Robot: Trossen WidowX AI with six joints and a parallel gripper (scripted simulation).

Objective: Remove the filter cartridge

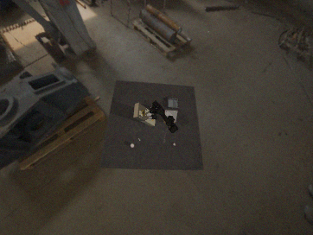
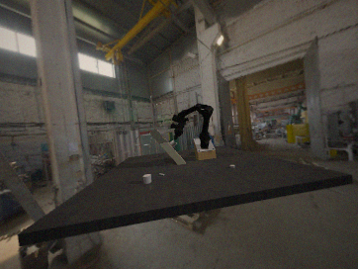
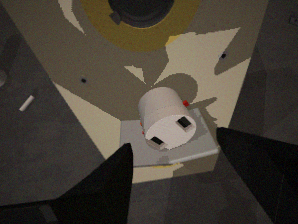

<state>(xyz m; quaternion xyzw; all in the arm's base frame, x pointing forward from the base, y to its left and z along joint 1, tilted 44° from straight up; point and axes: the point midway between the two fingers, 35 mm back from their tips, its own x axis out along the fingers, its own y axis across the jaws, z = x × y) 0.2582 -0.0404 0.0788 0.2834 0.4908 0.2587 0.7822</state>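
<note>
Now: gripper tip 2 cm short of the grey round filter cartridge and 3 cm above it. From my gripper tip the other things lie so: cream service panel (6 cm ahead, 1 cm to the left, 5 cm below).
</note>
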